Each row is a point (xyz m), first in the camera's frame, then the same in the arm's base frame.
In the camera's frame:
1: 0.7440 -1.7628 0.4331
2: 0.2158 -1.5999 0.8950
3: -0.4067 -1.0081 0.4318
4: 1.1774 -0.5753 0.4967
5: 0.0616 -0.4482 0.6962
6: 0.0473 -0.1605 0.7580
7: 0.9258 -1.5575 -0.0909
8: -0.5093 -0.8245 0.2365
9: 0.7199 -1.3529 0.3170
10: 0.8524 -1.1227 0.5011
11: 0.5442 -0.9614 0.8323
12: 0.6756 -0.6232 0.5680
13: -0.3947 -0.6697 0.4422
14: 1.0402 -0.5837 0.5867
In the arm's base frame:
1: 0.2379 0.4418 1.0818
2: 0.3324 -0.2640 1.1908
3: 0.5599 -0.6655 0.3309
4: -0.8276 0.2085 0.4396
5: -0.2098 -0.7322 0.2546
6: -0.4025 -0.8985 0.1062
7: 0.1744 0.7920 0.6095
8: 0.5867 -0.6971 0.0469
9: 0.0401 0.3232 0.7228
10: -0.2623 0.2097 0.7325
11: -0.2710 -0.2662 0.7967
12: -0.4773 -0.1599 0.4124
13: 0.3360 -0.8044 0.1179
14: -0.7604 0.0641 0.4798

